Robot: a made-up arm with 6 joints.
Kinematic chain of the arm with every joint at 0, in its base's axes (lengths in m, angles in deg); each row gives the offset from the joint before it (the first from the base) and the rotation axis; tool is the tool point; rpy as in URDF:
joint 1: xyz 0 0 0.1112 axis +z
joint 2: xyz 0 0 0 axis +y
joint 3: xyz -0.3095 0 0.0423 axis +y
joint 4: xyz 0.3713 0 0.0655 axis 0.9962 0 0.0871
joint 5: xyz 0 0 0 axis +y
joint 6: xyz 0.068 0 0.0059 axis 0.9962 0 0.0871
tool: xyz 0 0 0 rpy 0 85 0
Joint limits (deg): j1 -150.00..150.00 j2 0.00..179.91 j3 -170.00..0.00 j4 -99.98..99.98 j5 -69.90..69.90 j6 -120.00..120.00
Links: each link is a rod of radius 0.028 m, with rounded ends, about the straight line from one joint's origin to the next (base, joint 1, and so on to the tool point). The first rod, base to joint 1, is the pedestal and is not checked.
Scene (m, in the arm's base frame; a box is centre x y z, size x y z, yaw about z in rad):
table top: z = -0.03
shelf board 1: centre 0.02 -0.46 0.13 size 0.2 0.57 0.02 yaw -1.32
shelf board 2: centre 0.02 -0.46 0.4 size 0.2 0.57 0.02 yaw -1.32
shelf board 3: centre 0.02 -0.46 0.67 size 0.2 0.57 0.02 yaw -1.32
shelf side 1: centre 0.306 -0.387 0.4 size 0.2 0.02 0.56 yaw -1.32
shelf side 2: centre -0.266 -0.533 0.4 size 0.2 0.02 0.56 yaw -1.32
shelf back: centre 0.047 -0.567 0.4 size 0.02 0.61 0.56 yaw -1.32
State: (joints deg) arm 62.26 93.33 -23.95 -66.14 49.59 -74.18
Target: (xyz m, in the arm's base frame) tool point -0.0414 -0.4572 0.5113
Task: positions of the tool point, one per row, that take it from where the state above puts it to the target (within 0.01 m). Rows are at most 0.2 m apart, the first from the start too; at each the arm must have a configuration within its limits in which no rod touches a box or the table.
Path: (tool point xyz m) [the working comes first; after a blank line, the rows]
Joints at the target: -88.85 90.54 -94.88 -79.02 48.96 -74.18
Straight joint move there: touches shelf board 2, shelf side 1.

1: 0.2655 0.1869 0.1316
2: 0.3439 0.1084 0.2429
3: 0.3578 -0.0069 0.3664
4: 0.2934 -0.1123 0.4887
5: 0.1684 -0.1602 0.5962
6: 0.1214 -0.2110 0.5762
7: 0.0581 -0.2466 0.5553
8: -0.0159 -0.2618 0.5336
9: -0.0937 -0.2531 0.5113
10: -0.0758 -0.3547 0.5242
11: -0.0414 -0.4572 0.5113

